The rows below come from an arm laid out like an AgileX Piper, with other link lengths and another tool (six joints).
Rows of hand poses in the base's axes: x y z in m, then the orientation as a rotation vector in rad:
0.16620, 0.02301, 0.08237, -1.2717, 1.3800, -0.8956
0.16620, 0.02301, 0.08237, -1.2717, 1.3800, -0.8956
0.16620, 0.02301, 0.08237, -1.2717, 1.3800, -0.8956
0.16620, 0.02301, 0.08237, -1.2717, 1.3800, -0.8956
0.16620, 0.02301, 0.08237, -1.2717, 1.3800, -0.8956
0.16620, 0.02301, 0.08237, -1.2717, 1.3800, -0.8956
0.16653, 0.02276, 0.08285, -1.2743, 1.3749, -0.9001
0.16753, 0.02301, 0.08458, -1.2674, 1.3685, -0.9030
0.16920, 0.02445, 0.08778, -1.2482, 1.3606, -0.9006
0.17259, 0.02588, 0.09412, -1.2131, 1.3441, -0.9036
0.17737, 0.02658, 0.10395, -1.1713, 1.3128, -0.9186
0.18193, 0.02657, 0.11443, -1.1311, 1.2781, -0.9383
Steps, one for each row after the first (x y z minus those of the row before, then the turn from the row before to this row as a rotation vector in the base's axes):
0.00000, 0.00000, 0.00000, 0.0000, 0.0000, 0.0000
0.00000, 0.00000, 0.00000, 0.0000, 0.0000, 0.0000
0.00000, 0.00000, 0.00000, 0.0000, 0.0000, 0.0000
0.00000, 0.00000, 0.00000, 0.0000, 0.0000, 0.0000
0.00000, 0.00000, 0.00000, 0.0000, 0.0000, 0.0000
0.00033, -0.00025, 0.00048, -0.0049, -0.0032, 0.0015
0.00100, 0.00025, 0.00173, 0.0021, -0.0089, 0.0001
0.00167, 0.00144, 0.00320, 0.0131, -0.0151, -0.0001
0.00339, 0.00143, 0.00634, 0.0192, -0.0311, -0.0031
0.00478, 0.00070, 0.00983, 0.0144, -0.0480, -0.0036
0.00456, -0.00001, 0.01048, 0.0097, -0.0508, -0.0043

